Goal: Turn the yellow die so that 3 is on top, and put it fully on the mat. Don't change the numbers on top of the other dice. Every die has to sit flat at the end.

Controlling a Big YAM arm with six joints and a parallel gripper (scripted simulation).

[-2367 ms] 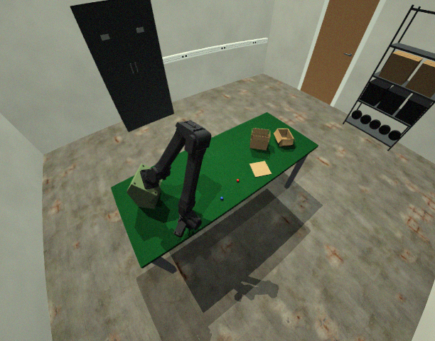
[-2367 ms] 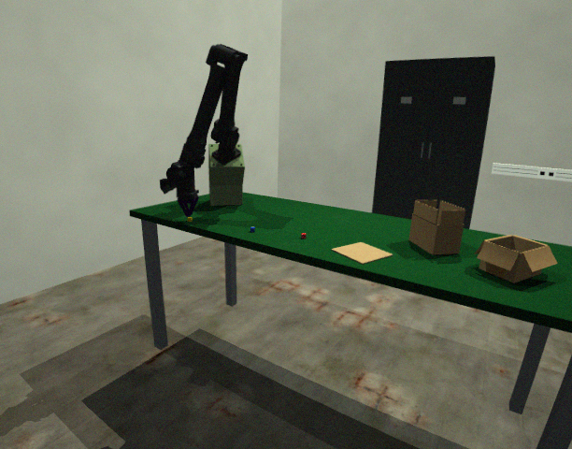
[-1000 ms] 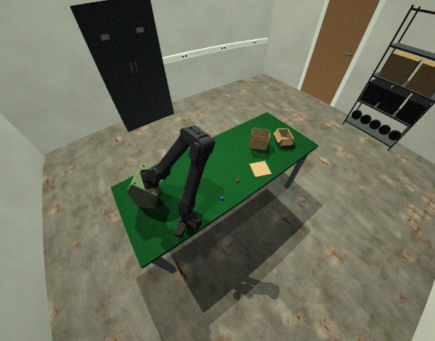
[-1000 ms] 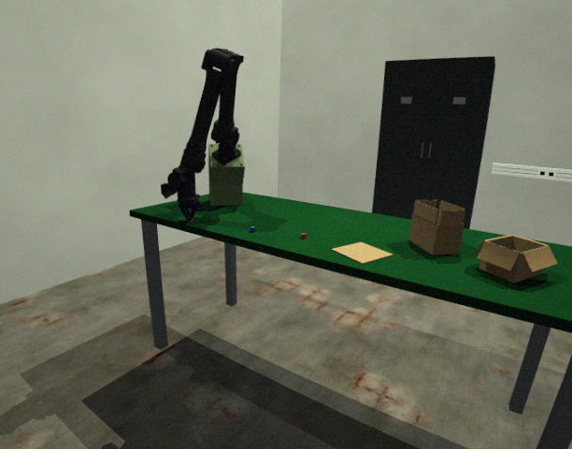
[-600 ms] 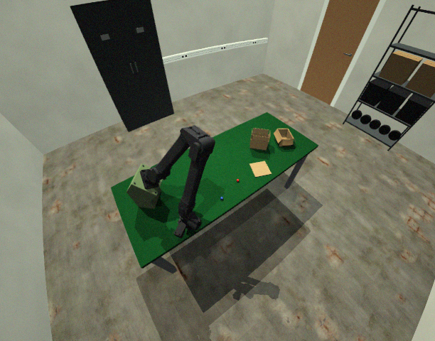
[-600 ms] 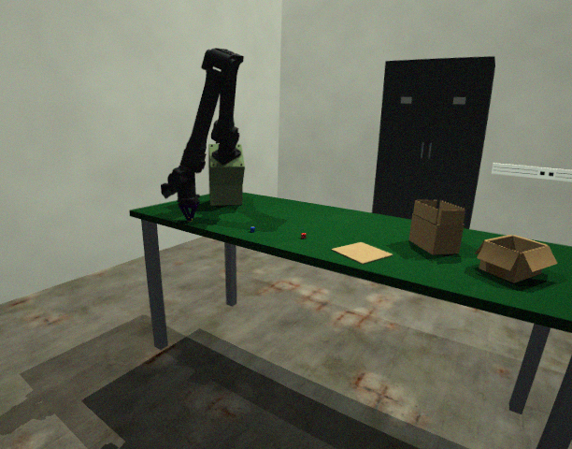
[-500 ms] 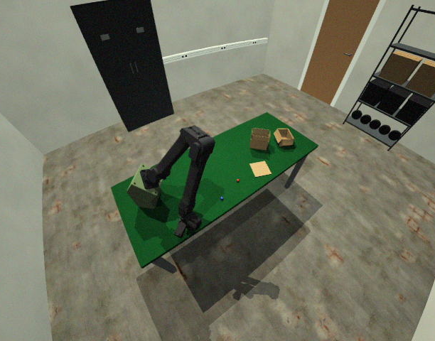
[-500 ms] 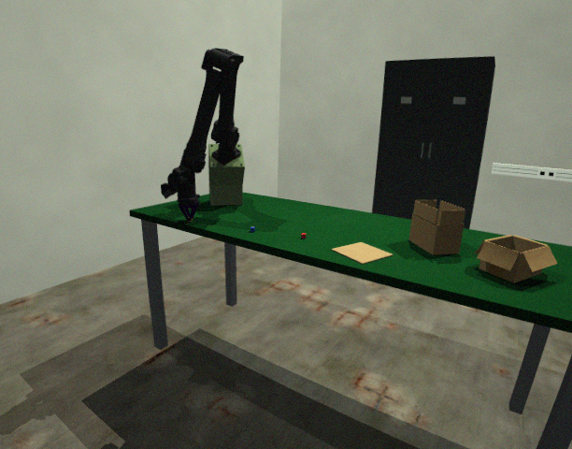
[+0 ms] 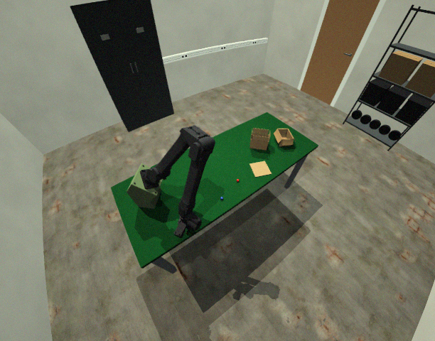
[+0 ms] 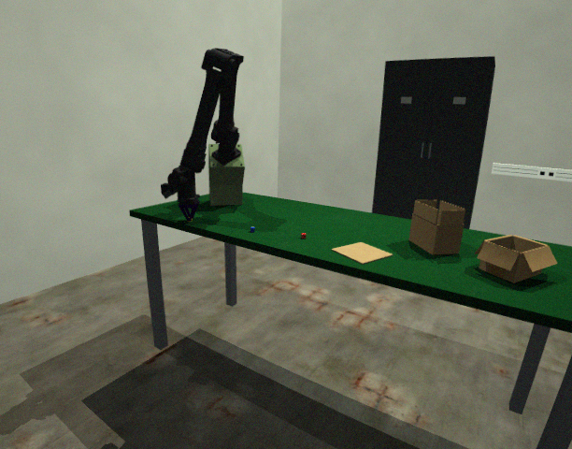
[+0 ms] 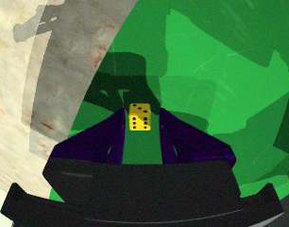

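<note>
The yellow die is right at my hand. The rest, counted from my hand: tan mat 710 mm ahead, 50 mm to the left, 10 mm below; then red die 490 mm ahead, 80 mm to the left; then blue die 290 mm ahead, 30 mm to the left.
</note>
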